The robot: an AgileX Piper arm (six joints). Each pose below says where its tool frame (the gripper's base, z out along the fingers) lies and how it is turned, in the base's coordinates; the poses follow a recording.
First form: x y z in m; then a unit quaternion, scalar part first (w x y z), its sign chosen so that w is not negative.
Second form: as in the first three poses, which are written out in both.
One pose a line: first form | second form
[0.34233 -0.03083 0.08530 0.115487 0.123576 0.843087 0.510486] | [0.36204 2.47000 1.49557 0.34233 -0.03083 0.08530]
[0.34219 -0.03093 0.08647 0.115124 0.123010 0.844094 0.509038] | [0.36046 2.47346 1.49164 0.34219 -0.03093 0.08647]
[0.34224 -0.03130 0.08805 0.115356 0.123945 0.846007 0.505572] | [0.36315 2.47874 1.48129 0.34224 -0.03130 0.08805]
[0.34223 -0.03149 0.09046 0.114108 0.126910 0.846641 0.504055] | [0.37210 2.48238 1.47790 0.34223 -0.03149 0.09046]
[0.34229 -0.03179 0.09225 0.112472 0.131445 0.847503 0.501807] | [0.38576 2.48725 1.47270 0.34229 -0.03179 0.09225]
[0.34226 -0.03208 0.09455 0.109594 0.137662 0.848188 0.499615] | [0.40468 2.49339 1.46870 0.34226 -0.03208 0.09455]
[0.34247 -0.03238 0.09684 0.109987 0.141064 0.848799 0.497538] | [0.41459 2.49462 1.46227 0.34247 -0.03238 0.09684]
